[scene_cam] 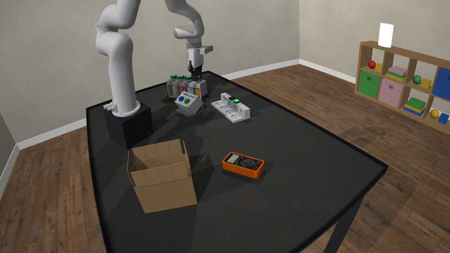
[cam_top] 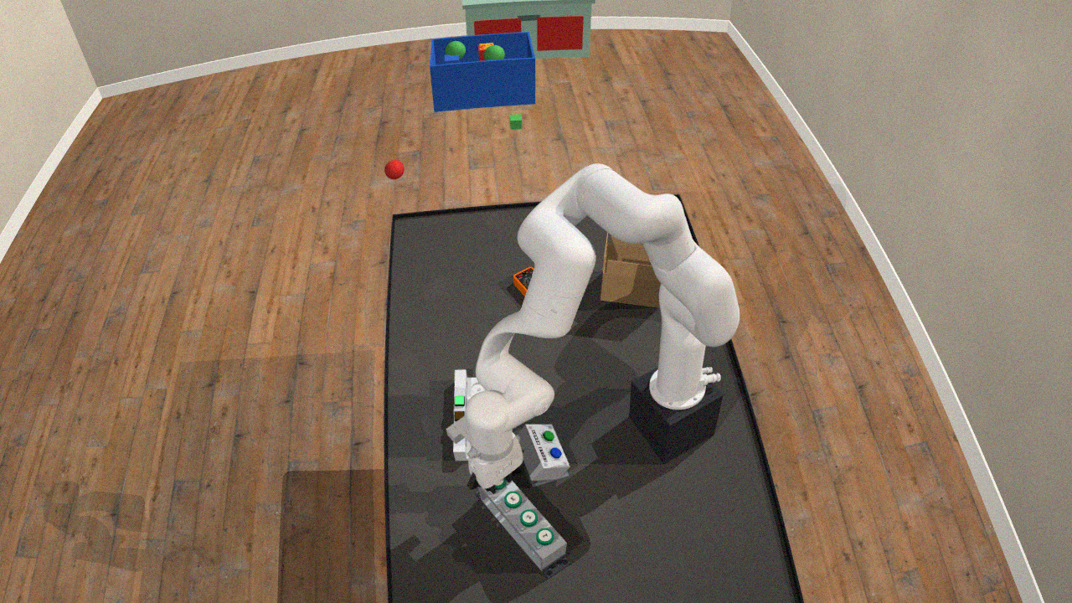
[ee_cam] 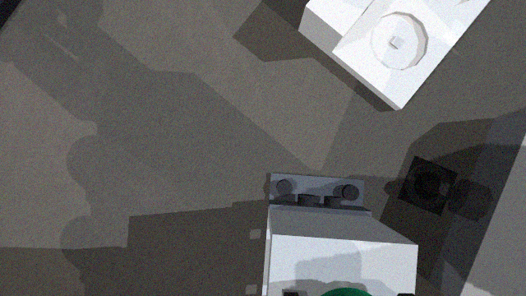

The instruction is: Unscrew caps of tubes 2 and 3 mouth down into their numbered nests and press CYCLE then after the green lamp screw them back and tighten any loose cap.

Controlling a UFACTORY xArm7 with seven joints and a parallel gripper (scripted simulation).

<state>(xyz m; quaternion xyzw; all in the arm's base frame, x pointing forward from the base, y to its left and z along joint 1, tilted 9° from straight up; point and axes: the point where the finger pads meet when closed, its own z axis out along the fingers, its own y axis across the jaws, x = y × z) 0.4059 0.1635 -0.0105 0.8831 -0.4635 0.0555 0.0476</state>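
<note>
Right now the cap is 10 mm below my hand. From my hand the other things lie so: blue key (130 mm behind, 80 mm to the right, 60 mm below); green key (120 mm to the right, 120 mm behind, 60 mm below); key housing (110 mm behind, 100 mm to the right, 80 mm below).
</note>
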